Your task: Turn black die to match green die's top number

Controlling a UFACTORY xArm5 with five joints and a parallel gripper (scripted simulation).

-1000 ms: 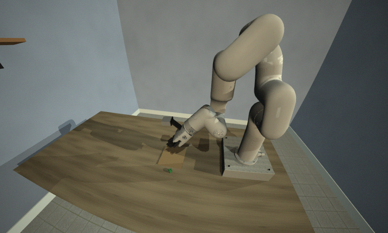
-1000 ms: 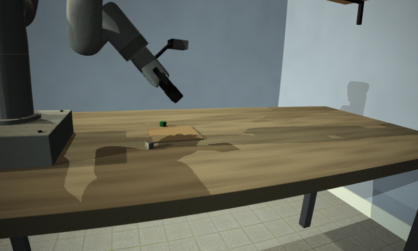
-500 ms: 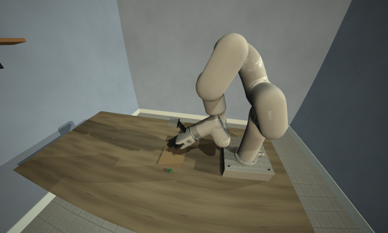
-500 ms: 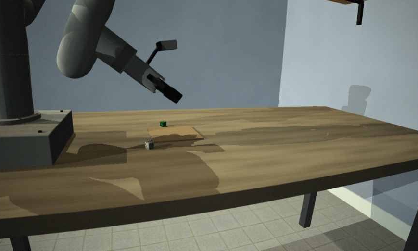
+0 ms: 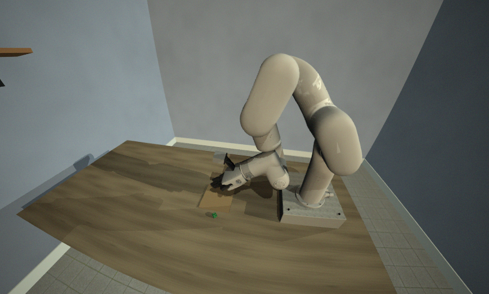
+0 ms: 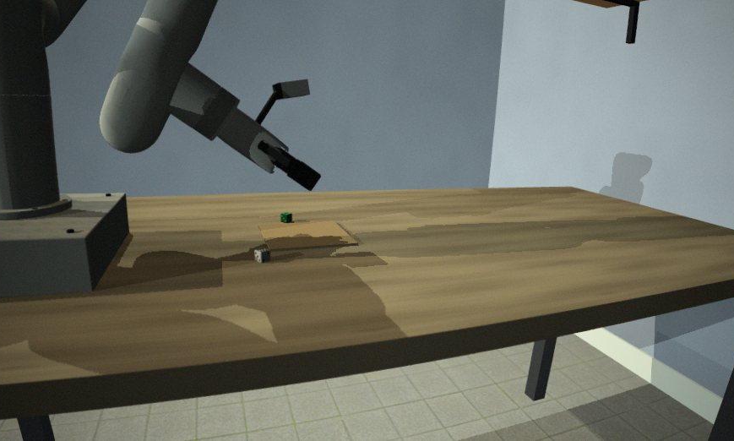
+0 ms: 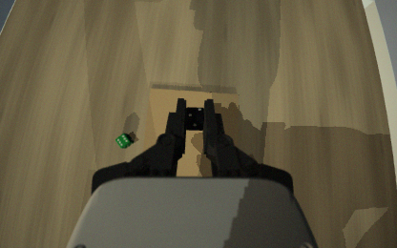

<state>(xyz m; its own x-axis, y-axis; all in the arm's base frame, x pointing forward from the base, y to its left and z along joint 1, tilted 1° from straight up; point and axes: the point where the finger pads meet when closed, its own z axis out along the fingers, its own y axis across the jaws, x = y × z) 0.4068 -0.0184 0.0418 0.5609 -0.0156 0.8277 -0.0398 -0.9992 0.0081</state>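
Now: the tan mat 10 cm below my hand. Also, from my hand: green die: 10 cm to the left, 10 cm below; black die: 1 cm below, 1 cm ahead; white die: 10 cm to the right, 10 cm below, 9 cm behind.
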